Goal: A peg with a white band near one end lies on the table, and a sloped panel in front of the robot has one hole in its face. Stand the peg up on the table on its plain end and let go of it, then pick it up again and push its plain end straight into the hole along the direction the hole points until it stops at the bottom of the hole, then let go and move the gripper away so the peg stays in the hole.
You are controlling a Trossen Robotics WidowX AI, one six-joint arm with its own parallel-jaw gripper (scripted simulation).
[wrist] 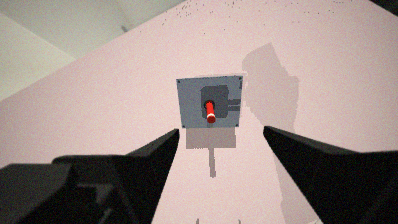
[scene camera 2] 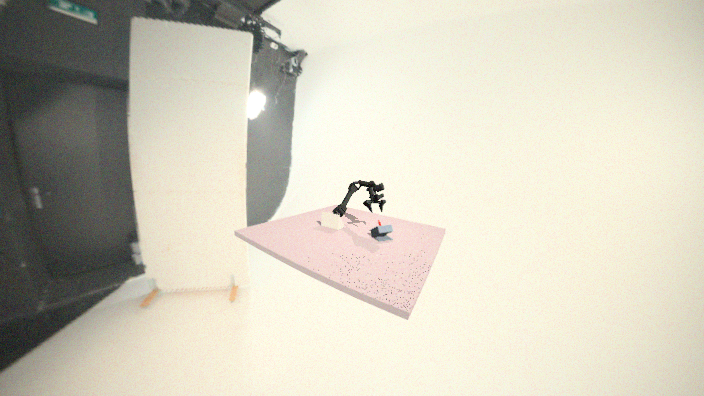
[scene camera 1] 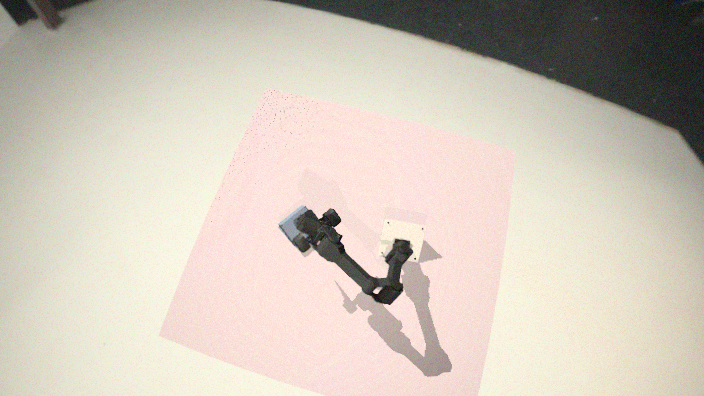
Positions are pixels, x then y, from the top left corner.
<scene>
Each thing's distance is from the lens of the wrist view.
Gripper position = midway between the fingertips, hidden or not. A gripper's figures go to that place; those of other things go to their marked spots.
my gripper [wrist: 220, 131]: 12 cm
panel [wrist: 225, 91]: 22 cm
</scene>
